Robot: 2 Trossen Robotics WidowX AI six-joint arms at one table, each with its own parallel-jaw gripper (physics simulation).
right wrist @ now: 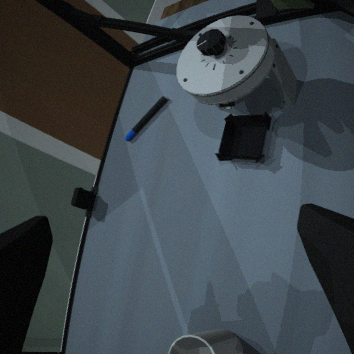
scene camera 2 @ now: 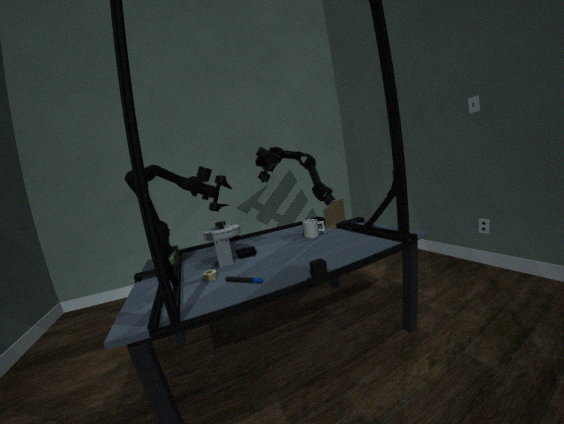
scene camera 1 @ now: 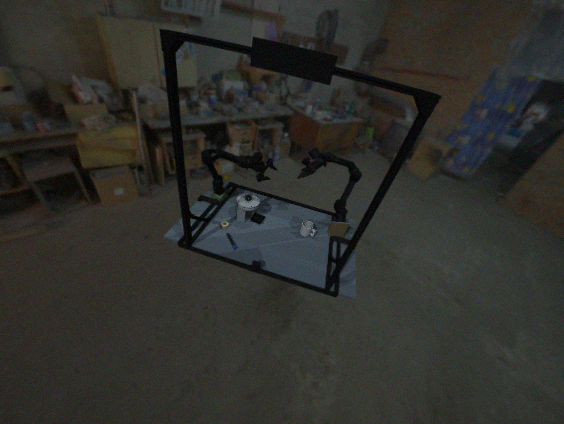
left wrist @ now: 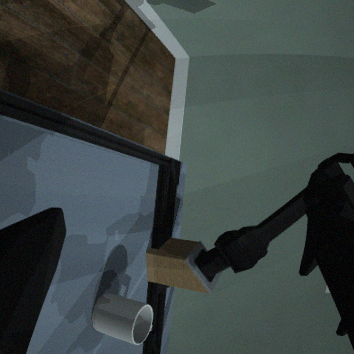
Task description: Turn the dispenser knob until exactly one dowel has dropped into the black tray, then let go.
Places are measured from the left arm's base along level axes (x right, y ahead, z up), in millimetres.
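Pixels of known places: left gripper, fingertip midpoint: (scene camera 2: 230, 197) (scene camera 1: 274, 174) (left wrist: 190, 222); right gripper, fingertip midpoint: (right wrist: 175, 224) (scene camera 2: 265, 176) (scene camera 1: 298, 177) (left wrist: 322, 306); left arm's base, link origin: (scene camera 1: 219, 191); right arm's base, link origin: (scene camera 2: 332, 204) (scene camera 1: 340, 221) (left wrist: 205, 265).
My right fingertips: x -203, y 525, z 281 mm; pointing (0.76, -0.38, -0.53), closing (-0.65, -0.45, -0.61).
Ahead of a thing's pixels: the offset from my right fingertips to its top centre. "pt": to the spot under its first point.
The white round dispenser @(dx +225, dy -239, dz -202 mm) (scene camera 1: 247, 206) (scene camera 2: 223, 241) (right wrist: 228, 75) stands at the table's back left, with a black knob @(dx +225, dy -239, dz -174 mm) (scene camera 1: 248, 197) (scene camera 2: 220, 225) (right wrist: 211, 42) on top. The black tray @(dx +208, dy -152, dz -324 mm) (scene camera 1: 258, 218) (scene camera 2: 246, 251) (right wrist: 244, 137) sits on the table right beside its foot; I see no dowel in it. My left gripper (scene camera 1: 269, 173) (scene camera 2: 226, 195) is open and empty, hanging high above the dispenser. My right gripper (scene camera 1: 302, 170) (scene camera 2: 263, 170) (right wrist: 175, 224) is open and empty, high over the table's middle, its camera looking down at the dispenser and tray.
A white mug @(pt dx +123, dy +196, dz -271 mm) (scene camera 1: 306, 228) (scene camera 2: 311, 228) (left wrist: 123, 317) stands at the back right near a wooden block (scene camera 1: 338, 229) (scene camera 2: 334, 213) (left wrist: 173, 265) under the right arm's base. A blue-tipped marker @(dx +494, dy -153, dz -332 mm) (scene camera 1: 231, 241) (scene camera 2: 244, 279) (right wrist: 147, 118) and a tape roll @(dx +414, dy -281, dz -323 mm) (scene camera 1: 225, 224) (scene camera 2: 210, 275) lie front left. A black frame (scene camera 1: 175, 139) surrounds the table.
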